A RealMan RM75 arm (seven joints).
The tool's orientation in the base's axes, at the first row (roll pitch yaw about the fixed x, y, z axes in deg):
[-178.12, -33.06, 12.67]
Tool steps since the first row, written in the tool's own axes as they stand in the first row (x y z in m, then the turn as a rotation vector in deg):
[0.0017, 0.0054, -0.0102, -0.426, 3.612, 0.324]
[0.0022, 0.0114, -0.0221, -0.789, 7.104, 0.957]
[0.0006, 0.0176, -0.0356, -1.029, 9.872, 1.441]
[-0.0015, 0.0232, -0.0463, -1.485, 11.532, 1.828]
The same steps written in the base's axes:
[-0.0027, -0.0065, 0.0093, 0.677, -3.537, -0.603]
[-0.0071, -0.0140, 0.0194, 1.538, -6.899, -1.427]
[-0.0140, -0.0224, 0.0297, 2.251, -9.558, -2.040]
[-0.0200, -0.0298, 0.0373, 2.474, -11.196, -2.658]

